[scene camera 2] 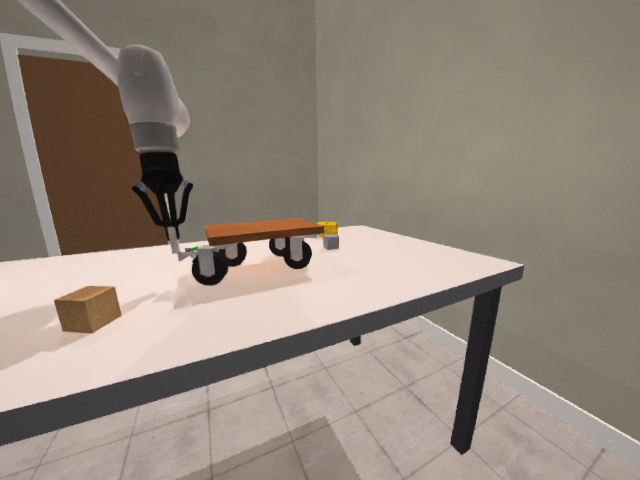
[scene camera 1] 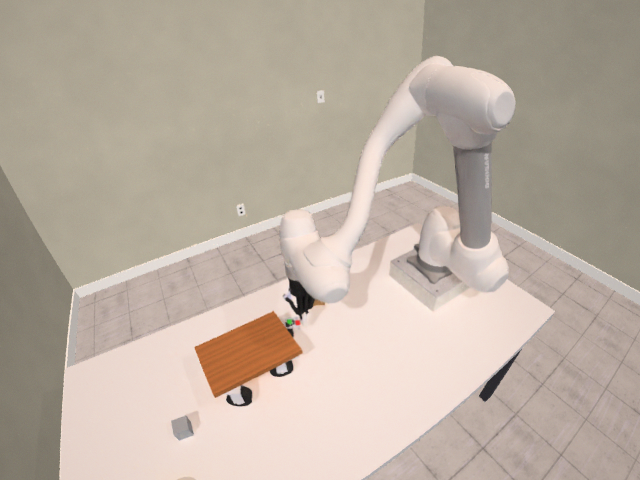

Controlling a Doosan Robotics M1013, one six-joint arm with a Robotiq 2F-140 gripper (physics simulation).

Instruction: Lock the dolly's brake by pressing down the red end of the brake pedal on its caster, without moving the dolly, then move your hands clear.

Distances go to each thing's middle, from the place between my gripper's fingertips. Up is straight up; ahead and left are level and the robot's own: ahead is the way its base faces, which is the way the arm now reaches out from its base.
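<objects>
Measured from my hand, the dolly (scene camera 1: 265, 344) is 2 cm below, 19 cm ahead and 6 cm to the left. The brown block (scene camera 2: 86, 310) is 5 cm below my hand, 15 cm to the right of it and 12 cm behind it.
</objects>
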